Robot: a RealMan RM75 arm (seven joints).
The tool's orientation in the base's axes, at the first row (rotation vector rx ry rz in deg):
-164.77 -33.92 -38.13
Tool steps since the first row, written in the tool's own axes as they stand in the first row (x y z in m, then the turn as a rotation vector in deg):
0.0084 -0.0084 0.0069 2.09 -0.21 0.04
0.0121 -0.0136 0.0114 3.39 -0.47 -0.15
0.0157 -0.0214 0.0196 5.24 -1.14 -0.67
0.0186 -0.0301 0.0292 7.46 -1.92 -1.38
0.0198 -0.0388 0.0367 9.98 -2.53 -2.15
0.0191 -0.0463 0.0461 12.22 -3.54 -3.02
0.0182 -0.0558 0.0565 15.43 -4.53 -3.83
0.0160 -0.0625 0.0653 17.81 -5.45 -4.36
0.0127 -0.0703 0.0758 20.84 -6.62 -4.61
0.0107 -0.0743 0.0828 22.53 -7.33 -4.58
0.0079 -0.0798 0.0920 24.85 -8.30 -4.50
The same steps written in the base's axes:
0.0063 0.0120 -0.0021 1.66 0.92 0.90
0.0090 0.0190 -0.0043 2.55 1.57 1.66
0.0121 0.0291 -0.0097 3.60 2.71 2.98
0.0148 0.0401 -0.0167 4.84 4.04 4.64
0.0152 0.0501 -0.0225 6.37 5.30 6.47
0.0153 0.0587 -0.0309 7.47 6.82 8.29
0.0148 0.0692 -0.0403 9.40 8.66 10.48
0.0138 0.0765 -0.0489 10.79 10.21 12.05
0.0121 0.0847 -0.0594 12.72 12.27 13.67
0.0116 0.0891 -0.0664 13.84 13.51 14.43
0.0107 0.0951 -0.0757 15.40 15.22 15.43

